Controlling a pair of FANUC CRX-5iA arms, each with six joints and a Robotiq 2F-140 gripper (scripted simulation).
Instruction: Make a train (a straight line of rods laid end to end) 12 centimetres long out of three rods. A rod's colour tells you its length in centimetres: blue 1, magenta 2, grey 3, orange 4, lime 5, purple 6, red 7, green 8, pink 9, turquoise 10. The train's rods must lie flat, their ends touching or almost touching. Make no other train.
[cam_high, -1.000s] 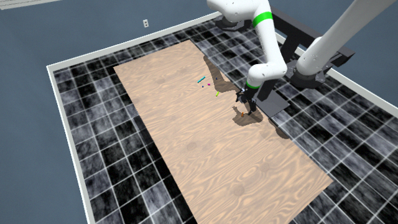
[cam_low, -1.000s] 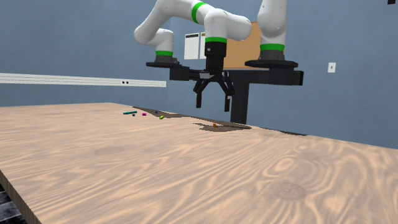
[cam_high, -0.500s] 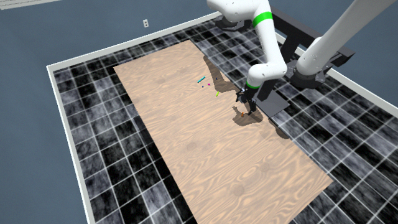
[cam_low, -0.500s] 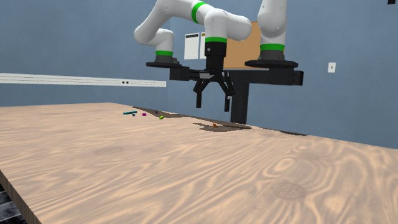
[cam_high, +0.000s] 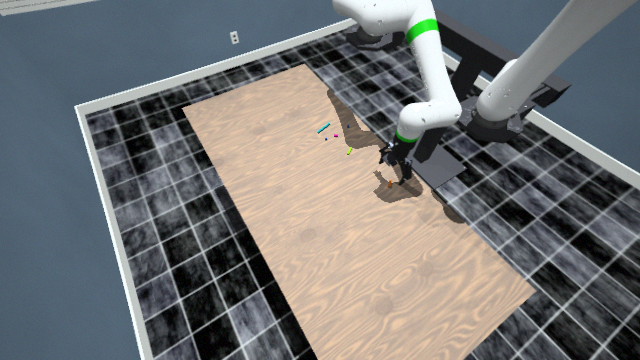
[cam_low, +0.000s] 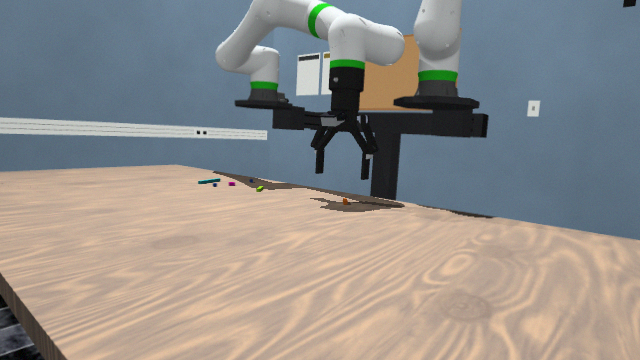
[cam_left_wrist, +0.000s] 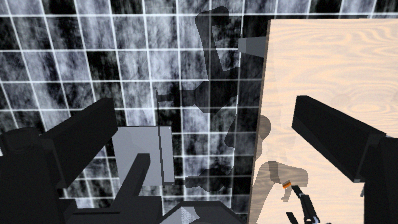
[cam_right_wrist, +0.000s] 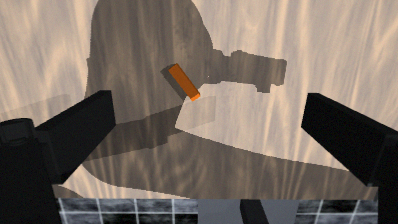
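My right hand is 10 mm short of the orange rod, 20 mm to the right of it and 70 mm above it. Round my right hand: lime rod: 40 mm ahead, 260 mm to the right, 70 mm below; magenta rod: 40 mm ahead, 400 mm to the right, 70 mm below; turquoise rod: 60 mm ahead, 480 mm to the right, 70 mm below.
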